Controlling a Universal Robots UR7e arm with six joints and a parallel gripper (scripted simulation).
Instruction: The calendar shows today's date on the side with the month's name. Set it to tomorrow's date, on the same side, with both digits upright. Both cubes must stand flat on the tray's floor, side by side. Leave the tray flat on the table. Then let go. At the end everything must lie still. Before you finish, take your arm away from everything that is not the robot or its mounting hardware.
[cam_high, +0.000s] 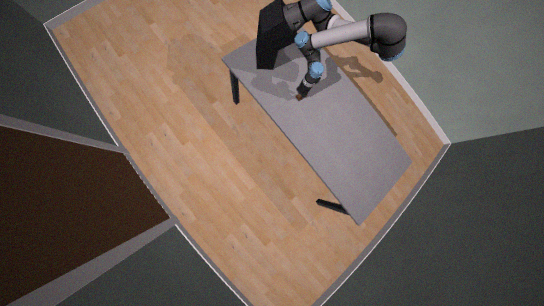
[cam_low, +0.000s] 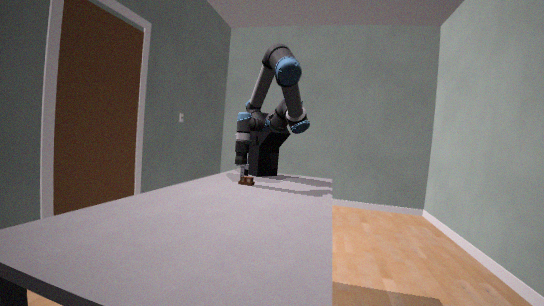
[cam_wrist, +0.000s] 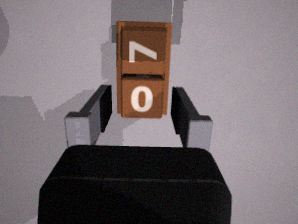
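Right now the brown wooden cube is 40 mm below my hand. From my hand the other things lie so: calendar tray: 50 mm below, 20 mm to the left.
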